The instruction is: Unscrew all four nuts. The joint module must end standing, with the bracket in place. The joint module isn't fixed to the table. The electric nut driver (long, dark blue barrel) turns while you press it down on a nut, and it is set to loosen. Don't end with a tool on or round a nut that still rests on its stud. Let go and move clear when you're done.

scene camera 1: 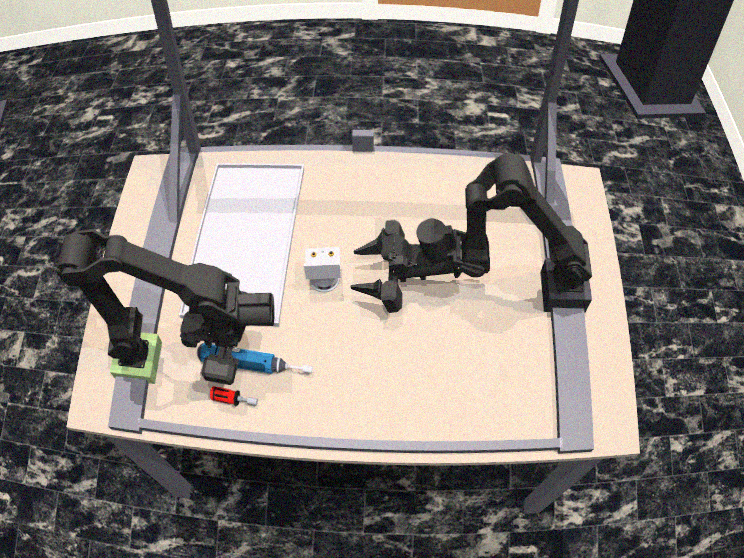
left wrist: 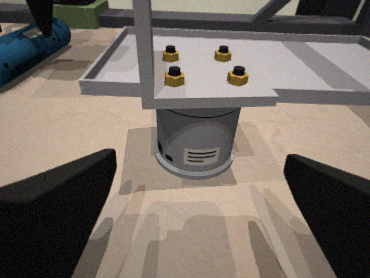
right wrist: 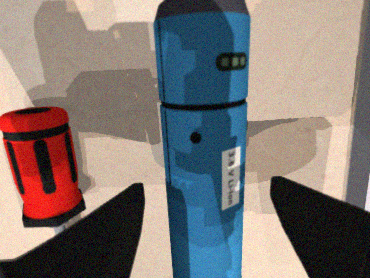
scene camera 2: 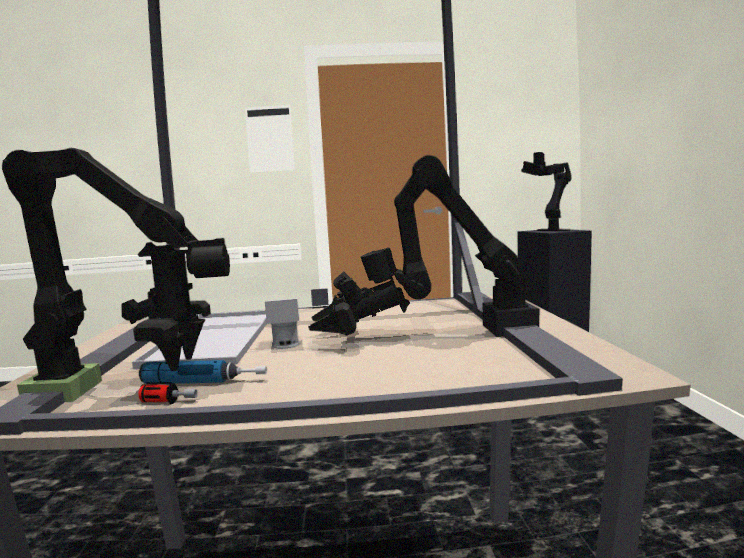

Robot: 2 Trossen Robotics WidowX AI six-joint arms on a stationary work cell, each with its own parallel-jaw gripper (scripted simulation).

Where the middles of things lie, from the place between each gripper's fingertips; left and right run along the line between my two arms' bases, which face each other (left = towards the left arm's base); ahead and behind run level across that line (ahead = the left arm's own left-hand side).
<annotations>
I see the joint module (left wrist: 195, 143) 90 mm to the right of my left hand, 30 mm behind it and 20 mm below it. The rest, counted from my left hand: shallow tray (scene camera 1: 245, 227) 250 mm to the right, 160 mm behind, 50 mm below; then grey bracket (scene camera 1: 313, 267) 90 mm to the right, 20 mm behind, 20 mm above.
I see my right gripper 200 mm to the right of the grey bracket and 160 mm past it. Also, from my right hand: shallow tray: 300 mm behind, 60 mm below, 40 mm to the left; then joint module: 210 mm to the left, 160 mm behind, 40 mm below.
</annotations>
